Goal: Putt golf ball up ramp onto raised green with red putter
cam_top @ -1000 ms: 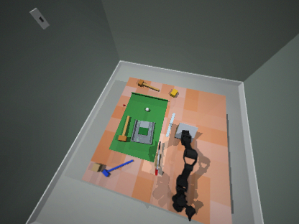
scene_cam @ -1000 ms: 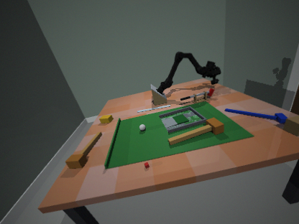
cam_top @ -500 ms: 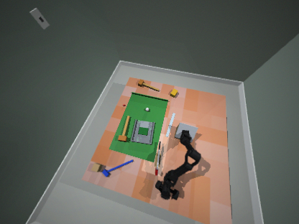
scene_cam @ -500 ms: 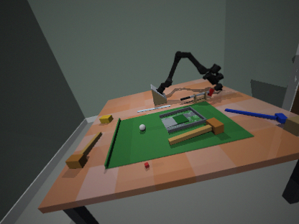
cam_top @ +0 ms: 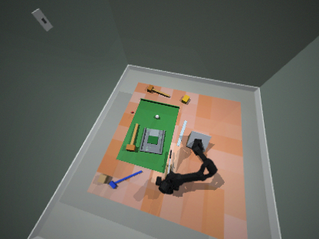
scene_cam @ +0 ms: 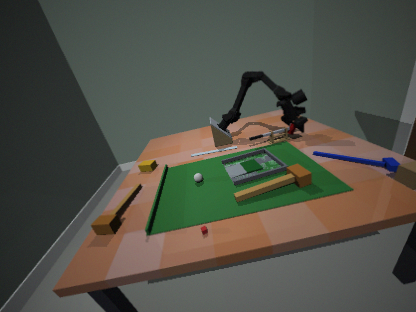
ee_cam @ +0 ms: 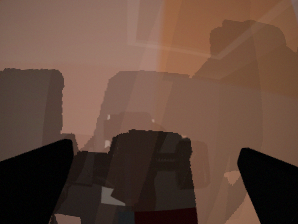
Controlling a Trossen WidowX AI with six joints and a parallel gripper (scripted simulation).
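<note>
My gripper tip is now 15 cm to the left of the red putter, 2 cm below it and 1 cm past it. Round my gripper tip: white golf ball (66 cm to the right, 18 cm ahead, 1 cm below); green mat (49 cm to the right, 22 cm ahead, 3 cm below); blue mallet (36 cm ahead, 2 cm below, 1 cm to the right).
</note>
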